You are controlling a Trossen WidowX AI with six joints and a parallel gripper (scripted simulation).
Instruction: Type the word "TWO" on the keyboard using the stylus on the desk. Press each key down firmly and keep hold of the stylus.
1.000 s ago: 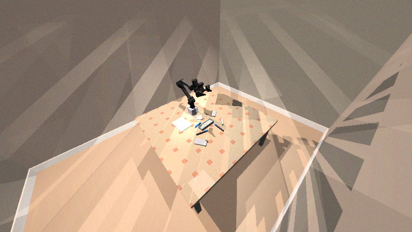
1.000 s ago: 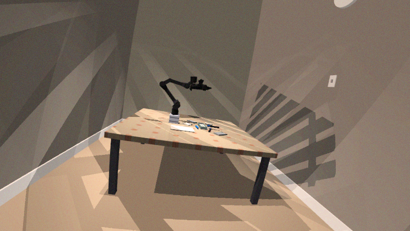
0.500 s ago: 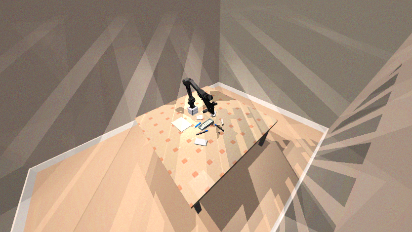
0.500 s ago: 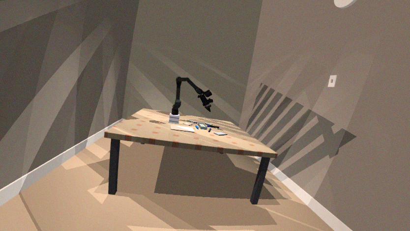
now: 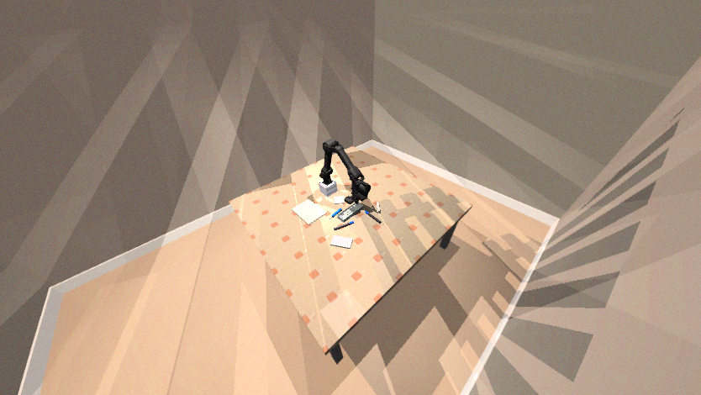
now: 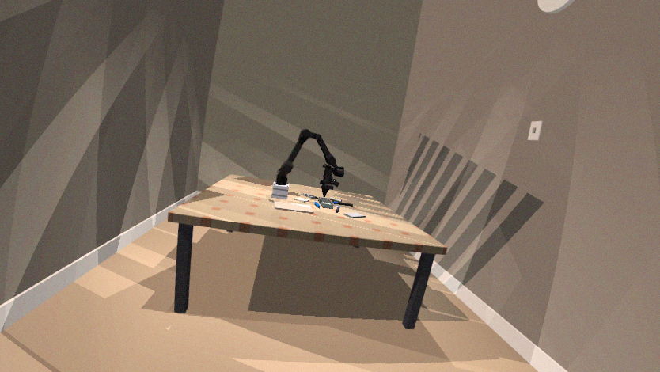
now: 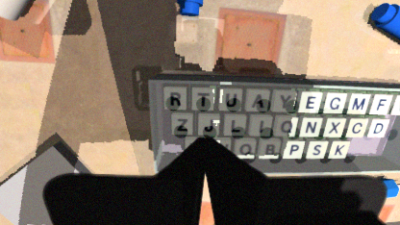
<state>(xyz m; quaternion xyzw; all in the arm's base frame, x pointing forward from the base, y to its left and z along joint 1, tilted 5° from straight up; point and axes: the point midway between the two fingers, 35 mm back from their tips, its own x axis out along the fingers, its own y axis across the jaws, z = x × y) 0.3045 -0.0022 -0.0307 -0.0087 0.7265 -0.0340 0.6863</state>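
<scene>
My gripper tip is now 70 mm past the blue stylus, 160 mm to the left of it and 30 mm above it. From my gripper tip the other things lie so: grey stylus tip (70 mm behind, 200 mm to the right, 30 mm below); then small white pad (160 mm behind, 30 mm to the right, 30 mm below); then grey notepad (140 mm ahead, 280 mm to the right, 30 mm below).
</scene>
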